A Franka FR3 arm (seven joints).
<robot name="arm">
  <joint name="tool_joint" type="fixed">
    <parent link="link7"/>
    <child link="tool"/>
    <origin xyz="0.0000 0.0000 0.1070" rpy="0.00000 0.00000 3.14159"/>
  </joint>
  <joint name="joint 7" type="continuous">
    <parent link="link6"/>
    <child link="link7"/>
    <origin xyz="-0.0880 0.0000 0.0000" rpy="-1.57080 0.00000 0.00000"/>
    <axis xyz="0 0 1"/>
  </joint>
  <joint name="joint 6" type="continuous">
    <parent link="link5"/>
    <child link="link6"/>
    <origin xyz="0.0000 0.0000 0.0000" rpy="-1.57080 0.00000 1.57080"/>
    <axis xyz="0 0 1"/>
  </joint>
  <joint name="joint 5" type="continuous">
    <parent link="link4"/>
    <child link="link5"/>
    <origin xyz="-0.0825 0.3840 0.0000" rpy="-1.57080 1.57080 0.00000"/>
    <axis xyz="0 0 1"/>
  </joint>
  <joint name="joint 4" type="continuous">
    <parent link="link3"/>
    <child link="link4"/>
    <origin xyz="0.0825 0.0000 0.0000" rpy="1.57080 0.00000 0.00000"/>
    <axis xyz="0 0 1"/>
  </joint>
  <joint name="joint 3" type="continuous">
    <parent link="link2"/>
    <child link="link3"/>
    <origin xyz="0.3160 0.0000 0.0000" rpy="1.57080 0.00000 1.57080"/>
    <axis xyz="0 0 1"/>
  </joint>
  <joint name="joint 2" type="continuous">
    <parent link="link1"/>
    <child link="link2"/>
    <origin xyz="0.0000 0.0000 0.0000" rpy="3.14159 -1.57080 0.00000"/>
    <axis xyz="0 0 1"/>
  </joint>
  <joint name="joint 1" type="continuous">
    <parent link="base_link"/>
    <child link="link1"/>
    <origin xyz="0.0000 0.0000 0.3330" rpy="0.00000 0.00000 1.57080"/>
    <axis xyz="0 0 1"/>
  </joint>
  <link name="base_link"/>
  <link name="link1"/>
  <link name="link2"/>
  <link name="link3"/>
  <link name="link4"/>
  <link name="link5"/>
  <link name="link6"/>
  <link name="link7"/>
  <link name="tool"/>
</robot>
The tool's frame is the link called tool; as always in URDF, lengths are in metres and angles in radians. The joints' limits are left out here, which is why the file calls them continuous.
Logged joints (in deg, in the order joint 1, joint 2, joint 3, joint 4, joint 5, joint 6, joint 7), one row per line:
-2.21, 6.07, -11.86, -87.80, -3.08, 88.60, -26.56
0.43, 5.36, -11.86, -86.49, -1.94, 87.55, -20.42
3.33, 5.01, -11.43, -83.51, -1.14, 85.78, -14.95
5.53, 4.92, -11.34, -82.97, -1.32, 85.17, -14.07
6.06, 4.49, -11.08, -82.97, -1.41, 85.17, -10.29
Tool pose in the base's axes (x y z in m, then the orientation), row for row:
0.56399, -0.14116, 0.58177, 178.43, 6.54, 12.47
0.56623, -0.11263, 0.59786, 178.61, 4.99, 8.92
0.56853, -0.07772, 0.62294, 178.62, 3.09, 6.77
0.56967, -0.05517, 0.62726, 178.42, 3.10, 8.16
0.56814, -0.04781, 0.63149, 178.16, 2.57, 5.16
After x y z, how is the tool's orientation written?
As angles about the fixed x, y, z axes (roll, pitch, yaw), in degrees.
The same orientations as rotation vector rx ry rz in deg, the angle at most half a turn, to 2 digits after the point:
176.40, 19.41, -9.82
177.52, 13.94, -7.57
178.06, 10.59, -4.68
177.69, 12.74, -4.63
177.82, 8.08, -3.86

